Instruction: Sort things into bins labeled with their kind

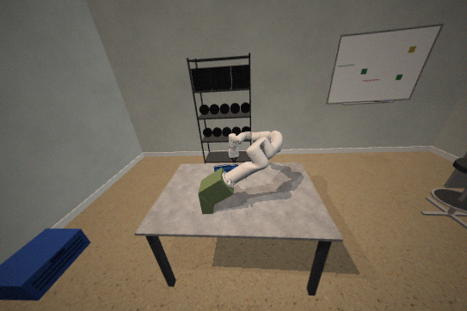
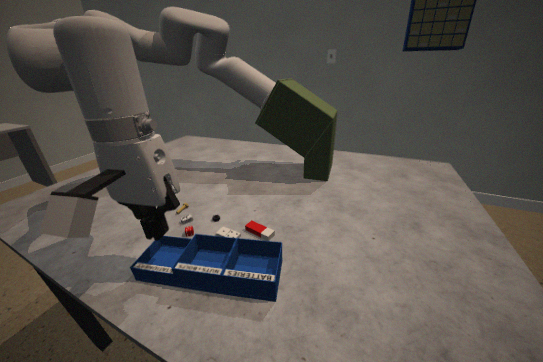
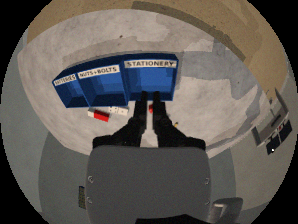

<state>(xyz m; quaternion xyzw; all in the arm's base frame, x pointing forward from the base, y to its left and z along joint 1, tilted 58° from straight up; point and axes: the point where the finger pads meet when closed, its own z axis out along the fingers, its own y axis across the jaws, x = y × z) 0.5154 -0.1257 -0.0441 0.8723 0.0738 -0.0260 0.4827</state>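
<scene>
My hand is 20 mm past the blue bin, 80 mm to the right of it and 70 mm above it. Also, from my hand: white domino 110 mm behind, 70 mm to the left, 90 mm below; red die 90 mm behind, 20 mm to the right, 90 mm below; small silver piece 120 mm behind, 60 mm to the right, 90 mm below.
</scene>
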